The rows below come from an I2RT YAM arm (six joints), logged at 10 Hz.
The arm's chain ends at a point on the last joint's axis. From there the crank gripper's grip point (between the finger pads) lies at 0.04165 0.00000 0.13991 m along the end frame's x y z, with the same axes.
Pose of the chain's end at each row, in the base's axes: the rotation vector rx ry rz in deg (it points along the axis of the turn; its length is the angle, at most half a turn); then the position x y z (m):
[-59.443, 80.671, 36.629, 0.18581, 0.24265, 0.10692]
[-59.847, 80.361, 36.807, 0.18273, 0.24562, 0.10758]
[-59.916, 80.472, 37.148, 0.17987, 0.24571, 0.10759]
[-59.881, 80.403, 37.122, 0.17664, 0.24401, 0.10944]
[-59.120, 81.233, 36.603, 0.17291, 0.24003, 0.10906]
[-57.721, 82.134, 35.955, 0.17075, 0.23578, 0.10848]
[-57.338, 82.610, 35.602, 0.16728, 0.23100, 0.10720]
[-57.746, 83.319, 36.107, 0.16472, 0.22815, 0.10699]
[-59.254, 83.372, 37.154, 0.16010, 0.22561, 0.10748]
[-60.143, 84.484, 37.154, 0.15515, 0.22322, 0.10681]
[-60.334, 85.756, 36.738, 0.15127, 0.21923, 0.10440]
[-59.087, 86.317, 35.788, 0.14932, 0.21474, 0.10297]
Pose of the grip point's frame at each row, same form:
[-59.443, 80.671, 36.629, 0.25737, 0.35518, 0.04754]
[-59.847, 80.361, 36.807, 0.25362, 0.35863, 0.04830]
[-59.916, 80.472, 37.148, 0.25008, 0.35903, 0.04809]
[-59.881, 80.403, 37.122, 0.24695, 0.35735, 0.05011]
[-59.120, 81.233, 36.603, 0.24471, 0.35206, 0.04904]
[-57.721, 82.134, 35.955, 0.24494, 0.34620, 0.04838]
[-57.338, 82.610, 35.602, 0.24231, 0.34058, 0.04660]
[-57.746, 83.319, 36.107, 0.23818, 0.33783, 0.04467]
[-59.254, 83.372, 37.154, 0.23005, 0.33660, 0.04347]
[-60.143, 84.484, 37.154, 0.22357, 0.33333, 0.03969]
[-60.334, 85.756, 36.738, 0.21956, 0.32778, 0.03467]
[-59.087, 86.317, 35.788, 0.22035, 0.32167, 0.03347]

